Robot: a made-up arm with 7 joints.
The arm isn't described. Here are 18 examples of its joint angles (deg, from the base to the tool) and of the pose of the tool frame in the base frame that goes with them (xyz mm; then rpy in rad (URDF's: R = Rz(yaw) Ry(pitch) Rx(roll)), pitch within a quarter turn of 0, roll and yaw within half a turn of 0).
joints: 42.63 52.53 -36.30 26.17 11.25 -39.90 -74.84
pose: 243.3 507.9 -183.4 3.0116 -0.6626 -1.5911
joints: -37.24 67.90 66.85 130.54 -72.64 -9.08 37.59
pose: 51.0 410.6 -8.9 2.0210 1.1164 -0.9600
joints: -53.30 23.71 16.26 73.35 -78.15 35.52 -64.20
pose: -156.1 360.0 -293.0 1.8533 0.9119 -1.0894
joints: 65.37 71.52 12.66 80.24 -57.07 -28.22 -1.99
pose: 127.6 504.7 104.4 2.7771 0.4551 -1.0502
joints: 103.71 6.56 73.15 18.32 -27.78 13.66 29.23
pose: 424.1 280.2 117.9 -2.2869 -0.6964 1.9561
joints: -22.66 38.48 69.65 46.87 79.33 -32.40 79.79
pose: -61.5 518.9 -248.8 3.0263 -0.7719 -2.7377
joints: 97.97 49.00 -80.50 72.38 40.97 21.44 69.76
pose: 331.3 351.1 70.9 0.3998 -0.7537 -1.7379
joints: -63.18 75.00 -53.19 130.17 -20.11 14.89 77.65
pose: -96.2 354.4 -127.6 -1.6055 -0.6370 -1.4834
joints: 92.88 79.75 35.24 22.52 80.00 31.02 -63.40
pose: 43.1 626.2 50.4 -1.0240 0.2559 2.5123
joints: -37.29 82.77 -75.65 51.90 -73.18 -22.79 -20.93
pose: -76.9 562.1 -150.6 -0.3772 -0.5452 -2.5794
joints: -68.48 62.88 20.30 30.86 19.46 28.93 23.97
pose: -134.3 582.0 -132.6 0.7752 0.5722 0.3254
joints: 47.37 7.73 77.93 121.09 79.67 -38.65 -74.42
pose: 168.1 340.7 -117.3 -0.3651 0.9642 -2.3591
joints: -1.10 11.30 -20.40 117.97 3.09 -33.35 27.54
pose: 123.0 181.5 -237.0 2.5069 -0.5861 2.8403
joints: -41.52 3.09 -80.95 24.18 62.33 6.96 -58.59
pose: -287.7 144.6 -339.9 0.4292 0.6177 -0.4164
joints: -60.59 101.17 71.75 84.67 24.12 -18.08 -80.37
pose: 201.4 465.1 58.4 -3.0103 -0.2557 -2.0526
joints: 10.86 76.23 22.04 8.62 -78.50 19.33 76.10
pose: 39.8 626.3 -93.9 0.3600 0.7707 0.1504
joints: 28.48 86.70 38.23 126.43 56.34 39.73 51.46
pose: 54.8 397.6 103.0 1.3927 -0.5569 -2.2065
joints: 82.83 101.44 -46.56 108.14 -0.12 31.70 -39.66
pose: 65.9 453.1 93.1 2.8908 -0.1139 -1.1805
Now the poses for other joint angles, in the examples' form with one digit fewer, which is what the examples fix.
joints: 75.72 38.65 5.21 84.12 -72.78 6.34 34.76
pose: 270 392 89 2.229 -0.130 -1.148
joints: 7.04 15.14 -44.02 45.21 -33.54 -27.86 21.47
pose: 129 217 -403 0.488 -0.730 -1.968
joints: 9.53 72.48 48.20 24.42 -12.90 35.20 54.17
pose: 56 619 -80 0.133 -0.684 0.492
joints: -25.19 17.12 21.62 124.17 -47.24 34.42 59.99
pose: 25 291 -224 0.553 -0.395 -0.885
